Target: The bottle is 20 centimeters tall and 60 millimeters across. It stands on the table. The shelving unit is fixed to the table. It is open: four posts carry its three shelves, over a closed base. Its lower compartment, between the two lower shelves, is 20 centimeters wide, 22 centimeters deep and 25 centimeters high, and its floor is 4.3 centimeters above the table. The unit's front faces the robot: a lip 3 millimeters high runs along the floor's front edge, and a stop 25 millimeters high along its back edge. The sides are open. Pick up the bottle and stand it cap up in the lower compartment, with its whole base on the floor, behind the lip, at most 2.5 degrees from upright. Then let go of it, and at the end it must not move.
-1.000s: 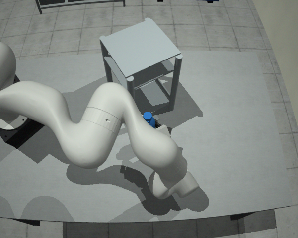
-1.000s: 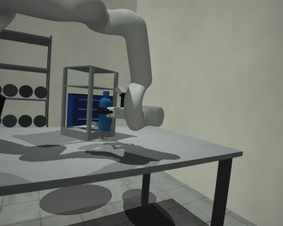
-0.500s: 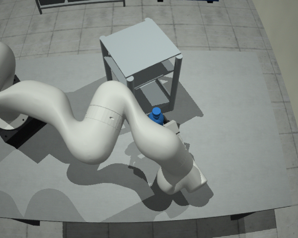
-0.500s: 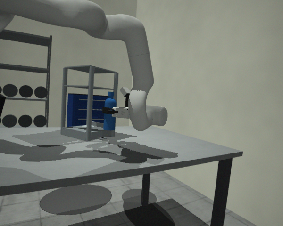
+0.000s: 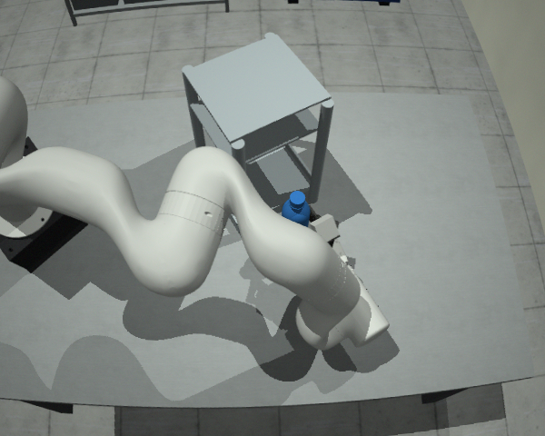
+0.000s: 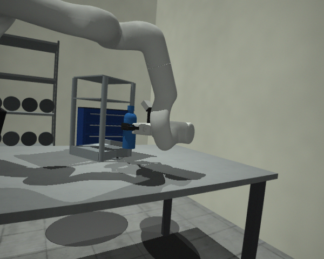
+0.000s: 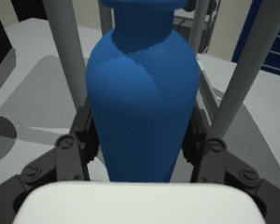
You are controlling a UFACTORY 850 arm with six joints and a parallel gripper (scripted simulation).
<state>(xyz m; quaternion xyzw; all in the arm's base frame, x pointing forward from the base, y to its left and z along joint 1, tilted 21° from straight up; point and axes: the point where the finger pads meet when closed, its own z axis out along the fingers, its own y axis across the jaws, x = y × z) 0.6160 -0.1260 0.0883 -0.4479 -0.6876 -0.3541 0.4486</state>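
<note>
The grey shelving unit is 4 cm behind my hand, 20 cm to the left of it and 3 cm above it. Round my hand: blue bottle (3 cm above).
</note>
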